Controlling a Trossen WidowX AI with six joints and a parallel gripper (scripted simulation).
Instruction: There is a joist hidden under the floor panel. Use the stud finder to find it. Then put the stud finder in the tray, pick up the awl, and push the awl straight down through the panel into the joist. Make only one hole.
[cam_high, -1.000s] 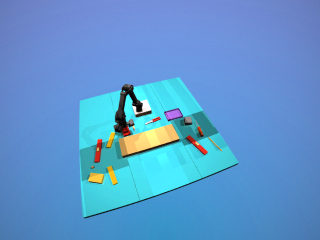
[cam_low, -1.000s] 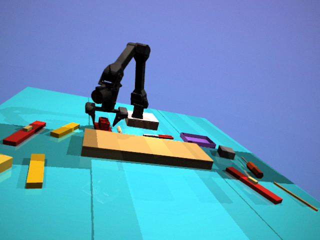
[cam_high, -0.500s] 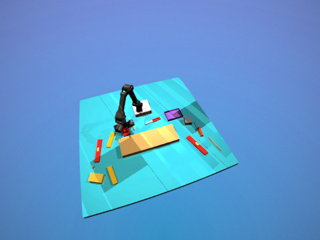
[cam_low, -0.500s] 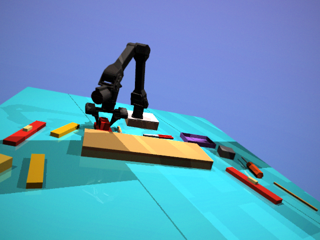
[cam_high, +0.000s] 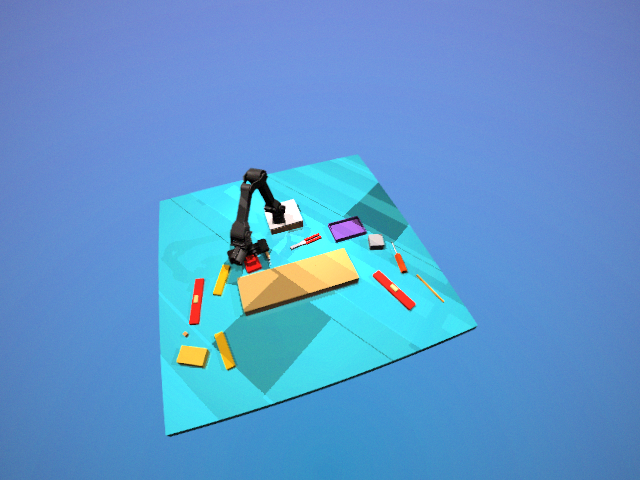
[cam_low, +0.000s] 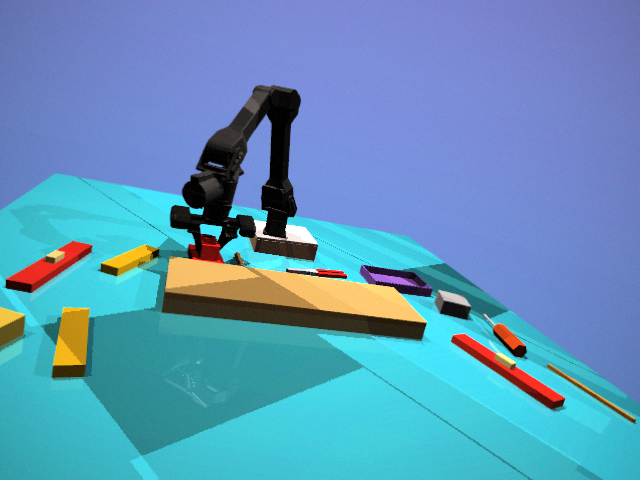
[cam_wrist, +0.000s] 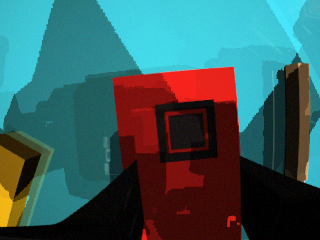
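The awl lies 9 cm to the left of my gripper tip and 2 cm below it. Also, from my gripper tip: grey block (62 cm to the left, 1 cm below, 1 cm behind); then stud finder (2 cm above, 1 cm behind); then purple tray (50 cm to the left, 12 cm behind, 1 cm below).
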